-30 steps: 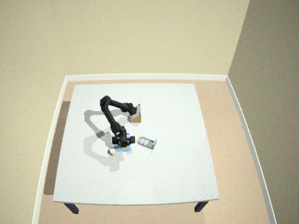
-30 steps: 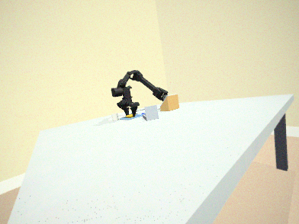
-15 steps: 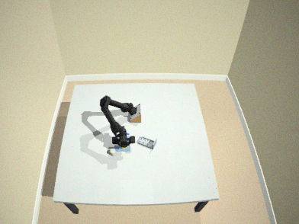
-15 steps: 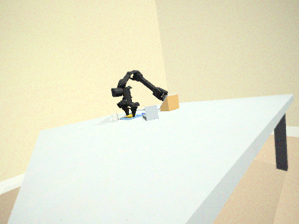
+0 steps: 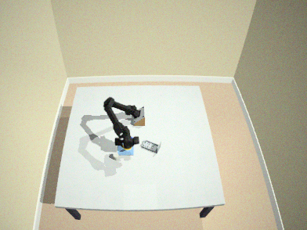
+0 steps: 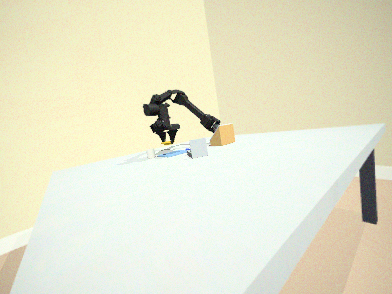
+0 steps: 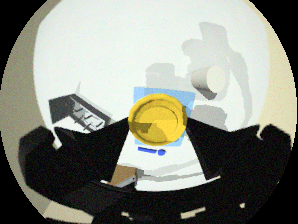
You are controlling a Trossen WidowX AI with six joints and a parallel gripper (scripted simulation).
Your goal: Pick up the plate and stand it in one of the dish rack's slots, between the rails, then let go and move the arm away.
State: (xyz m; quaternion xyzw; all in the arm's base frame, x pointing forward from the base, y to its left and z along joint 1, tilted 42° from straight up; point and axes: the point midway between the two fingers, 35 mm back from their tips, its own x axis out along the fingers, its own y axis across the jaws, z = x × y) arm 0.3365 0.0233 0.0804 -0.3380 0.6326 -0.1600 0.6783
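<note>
My gripper tip is 60 mm past the grey dish rack, 180 mm to the right of it and 40 mm above it. The rest, counted from my gripper tip: blue mat 30 mm behind, 20 mm to the right, 60 mm below; yellow plate 10 mm above; small white object 80 mm ahead, 80 mm to the right, 40 mm below.
</note>
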